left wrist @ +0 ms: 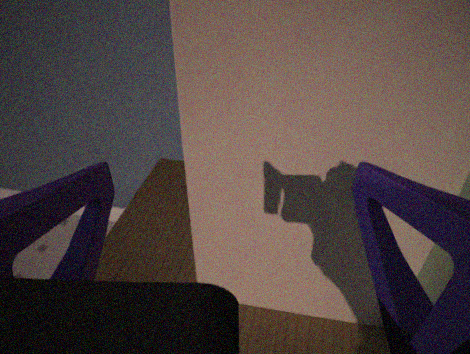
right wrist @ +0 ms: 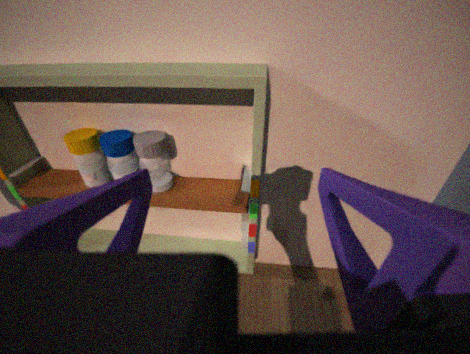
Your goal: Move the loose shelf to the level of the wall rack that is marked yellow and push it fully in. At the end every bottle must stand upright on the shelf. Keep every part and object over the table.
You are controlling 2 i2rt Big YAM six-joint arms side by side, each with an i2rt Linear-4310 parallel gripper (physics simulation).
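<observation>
In the right wrist view a brown shelf point(right wrist: 200, 192) lies across the pale green wall rack point(right wrist: 260, 125) point(left wrist: 437, 272), level with the orange-yellow mark point(right wrist: 255, 187) on the right post. How deep it sits cannot be told. A yellow-capped bottle point(right wrist: 90, 161), a blue-capped bottle point(right wrist: 121, 161) and a grey-capped bottle point(right wrist: 156, 162) stand upright, close together, on its left part. My right gripper point(right wrist: 234, 178) is open and empty, in front of the rack's right side. My left gripper point(left wrist: 233, 176) is open and empty, facing the wall left of the rack.
Green point(right wrist: 253, 208), red point(right wrist: 252, 230) and blue point(right wrist: 251, 246) marks run down the post below the yellow one. A pale wall point(left wrist: 300, 100) point(right wrist: 350, 75) stands behind, with gripper shadows on it. The brown table point(left wrist: 150, 235) point(right wrist: 265, 305) lies below; its left edge shows in the left wrist view.
</observation>
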